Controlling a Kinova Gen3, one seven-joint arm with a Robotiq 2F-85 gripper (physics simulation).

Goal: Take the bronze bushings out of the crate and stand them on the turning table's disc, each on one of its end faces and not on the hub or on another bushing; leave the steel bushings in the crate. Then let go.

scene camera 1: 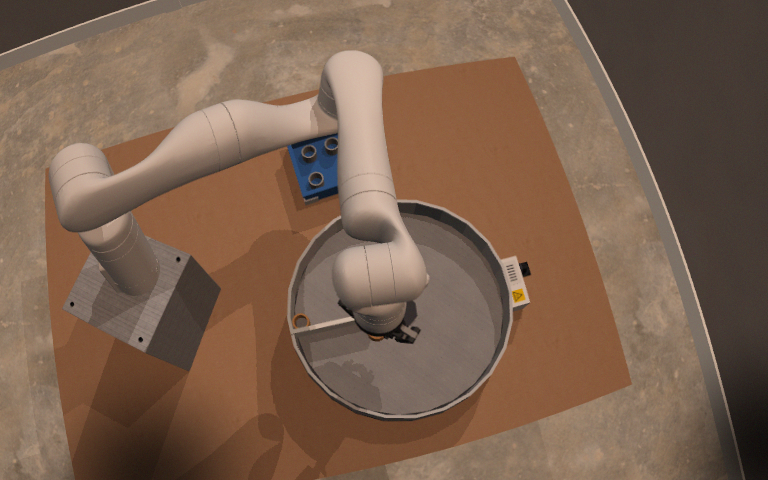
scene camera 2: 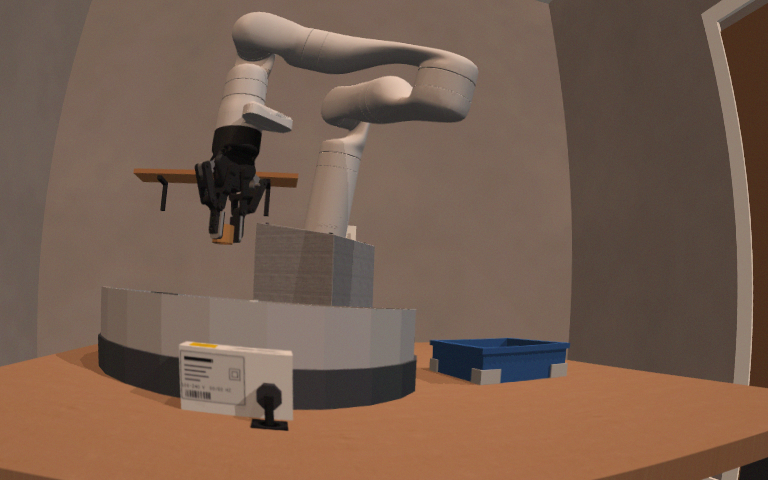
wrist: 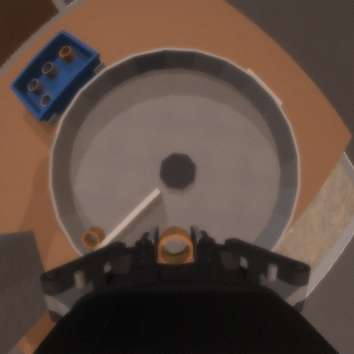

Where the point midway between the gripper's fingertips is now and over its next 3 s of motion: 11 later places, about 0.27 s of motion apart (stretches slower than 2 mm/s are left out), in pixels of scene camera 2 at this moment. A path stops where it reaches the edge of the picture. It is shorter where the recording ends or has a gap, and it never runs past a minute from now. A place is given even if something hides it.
The gripper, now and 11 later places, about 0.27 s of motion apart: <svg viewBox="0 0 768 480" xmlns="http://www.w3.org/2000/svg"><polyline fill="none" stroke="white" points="225,240 224,240 218,287 213,316 212,318 210,325 208,327 209,326 209,324 212,273 214,244 234,241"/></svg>
